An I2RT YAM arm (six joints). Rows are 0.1 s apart.
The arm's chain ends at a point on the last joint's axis. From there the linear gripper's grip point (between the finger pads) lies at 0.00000 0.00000 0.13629 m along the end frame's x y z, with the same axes.
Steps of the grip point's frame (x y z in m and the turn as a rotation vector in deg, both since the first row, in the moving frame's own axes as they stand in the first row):
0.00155, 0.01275, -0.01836, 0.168, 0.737, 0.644
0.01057, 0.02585, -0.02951, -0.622, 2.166, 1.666
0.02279, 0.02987, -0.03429, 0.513, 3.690, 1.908
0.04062, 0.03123, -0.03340, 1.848, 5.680, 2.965
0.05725, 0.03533, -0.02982, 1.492, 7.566, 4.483
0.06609, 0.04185, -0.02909, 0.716, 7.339, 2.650
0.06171, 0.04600, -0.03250, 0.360, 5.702, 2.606
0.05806, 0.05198, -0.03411, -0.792, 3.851, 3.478
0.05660, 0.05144, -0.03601, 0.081, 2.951, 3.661
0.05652, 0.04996, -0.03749, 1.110, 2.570, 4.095
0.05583, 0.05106, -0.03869, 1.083, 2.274, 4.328
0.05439, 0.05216, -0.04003, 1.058, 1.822, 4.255
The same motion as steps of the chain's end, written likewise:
-0.00021, 0.01314, -0.01835, 0.168, 0.737, 0.644
0.00544, 0.02430, -0.02940, -0.622, 2.166, 1.666
0.01400, 0.03094, -0.03400, 0.513, 3.690, 1.908
0.02703, 0.03527, -0.03266, 1.848, 5.680, 2.965
0.03919, 0.03816, -0.02859, 1.492, 7.566, 4.483
0.04865, 0.04314, -0.02796, 0.716, 7.339, 2.650
0.04815, 0.04655, -0.03182, 0.360, 5.702, 2.606
0.04897, 0.04982, -0.03379, -0.792, 3.851, 3.478
0.04958, 0.05141, -0.03583, 0.081, 2.951, 3.661
0.05032, 0.05238, -0.03733, 1.110, 2.570, 4.095
0.05033, 0.05343, -0.03856, 1.083, 2.274, 4.328
0.04997, 0.05451, -0.03994, 1.058, 1.822, 4.255

